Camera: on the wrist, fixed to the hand. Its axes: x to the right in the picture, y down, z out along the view.
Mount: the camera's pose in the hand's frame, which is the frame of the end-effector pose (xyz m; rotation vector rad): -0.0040 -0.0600 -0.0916 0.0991 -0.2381 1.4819
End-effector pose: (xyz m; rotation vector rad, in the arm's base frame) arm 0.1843 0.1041 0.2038 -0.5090 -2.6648 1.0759
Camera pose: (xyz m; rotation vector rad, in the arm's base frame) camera 0.2041 0.1196 0.3104 1.8804 1.4701 -1.0914
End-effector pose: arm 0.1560 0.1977 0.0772 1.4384 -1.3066 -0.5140
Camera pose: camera 0.2585 0.2283 0.0532 0.1795 -2.1633 0.4018
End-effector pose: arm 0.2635 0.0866 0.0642 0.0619 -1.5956 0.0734
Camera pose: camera 0.3600 0.0347 0.0630 -1.0744 -1.5501 1.3167
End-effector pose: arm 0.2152 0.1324 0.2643 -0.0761 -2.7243 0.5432
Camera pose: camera 0.2528 0.1095 0.3647 1.8903 2.0591 -0.9103
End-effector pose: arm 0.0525 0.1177 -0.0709 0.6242 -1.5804 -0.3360
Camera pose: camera 0.1539 0.0854 -0.0971 -0.6187 -1.8721 0.8026
